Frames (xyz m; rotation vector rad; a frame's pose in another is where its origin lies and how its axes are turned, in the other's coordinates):
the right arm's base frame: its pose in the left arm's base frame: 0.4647 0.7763 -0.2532 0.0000 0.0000 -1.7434
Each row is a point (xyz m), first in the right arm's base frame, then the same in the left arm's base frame.
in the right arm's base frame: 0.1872 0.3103 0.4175
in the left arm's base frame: 0.7382 0.5386 0.1643
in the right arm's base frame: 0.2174 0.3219 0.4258
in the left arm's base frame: 0.7445 0.5068 0.1726
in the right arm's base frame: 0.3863 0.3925 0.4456
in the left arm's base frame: 0.7850 0.3283 0.1924
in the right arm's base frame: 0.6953 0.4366 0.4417
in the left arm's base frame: 0.7754 0.0163 0.1885
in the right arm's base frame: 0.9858 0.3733 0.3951
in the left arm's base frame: 0.6631 -0.2590 0.1419
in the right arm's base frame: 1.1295 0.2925 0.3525
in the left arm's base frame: 0.5589 -0.3867 0.0993
